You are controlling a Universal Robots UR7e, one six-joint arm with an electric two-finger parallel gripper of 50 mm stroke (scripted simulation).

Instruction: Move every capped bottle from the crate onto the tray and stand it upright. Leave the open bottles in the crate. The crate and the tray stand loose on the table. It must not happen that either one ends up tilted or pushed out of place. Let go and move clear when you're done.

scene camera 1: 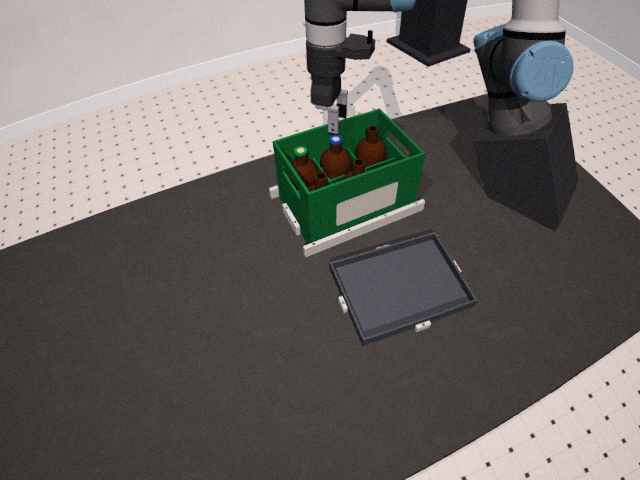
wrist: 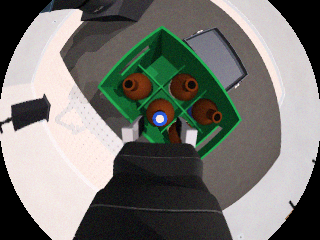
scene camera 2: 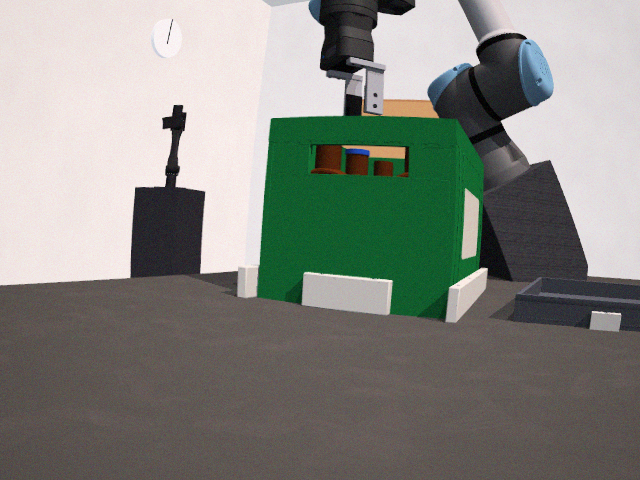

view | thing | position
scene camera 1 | gripper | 337, 124
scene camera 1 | grey tray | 414, 279
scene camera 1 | blue-capped bottle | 335, 161
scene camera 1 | open bottle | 372, 150
